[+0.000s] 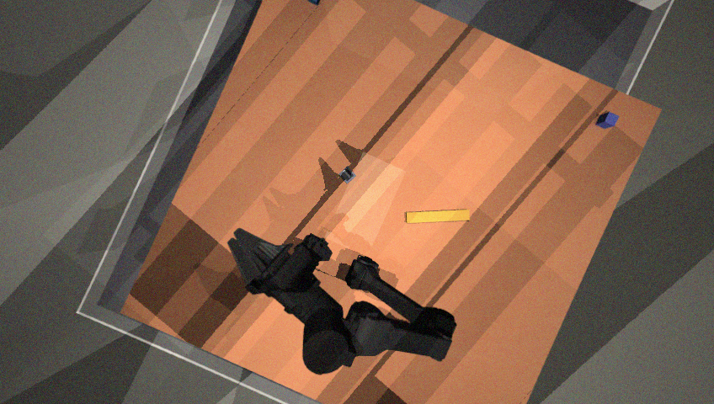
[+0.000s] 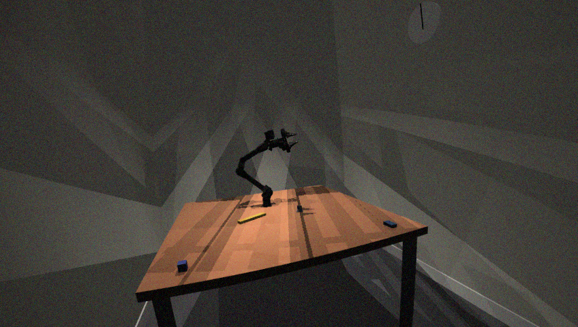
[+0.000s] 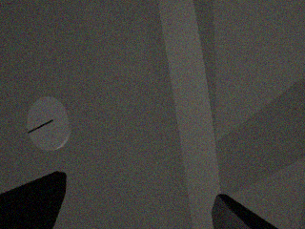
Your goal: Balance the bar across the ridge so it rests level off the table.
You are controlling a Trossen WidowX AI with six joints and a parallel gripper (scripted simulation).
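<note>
The yellow bar lies 190 mm ahead of my gripper tip, 400 mm to the right of it and 480 mm below it. From my gripper tip the other things lie so: blue cube 680 mm ahead, 760 mm to the right, 470 mm below; then ridge 190 mm ahead, 80 mm to the right, 450 mm below; then flat blue block 680 mm ahead, 240 mm to the left, 480 mm below.
</note>
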